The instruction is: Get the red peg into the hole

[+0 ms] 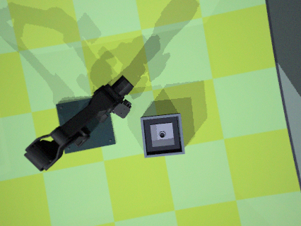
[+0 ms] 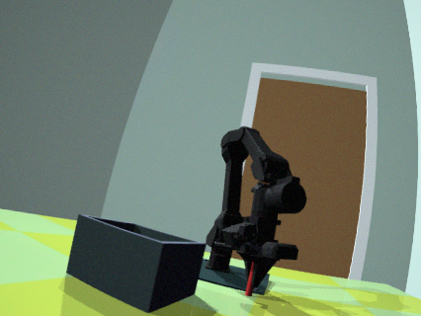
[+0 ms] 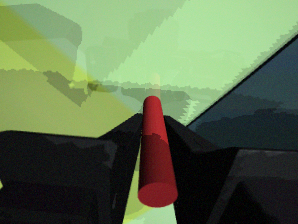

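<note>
My gripper tip is now 14 cm short of the pale plate, 20 cm to the left of it and 2 cm below it. The rest, counted from my gripper tip: red peg (2 cm above); then dark box (14 cm ahead, 20 cm to the right, 1 cm above).
</note>
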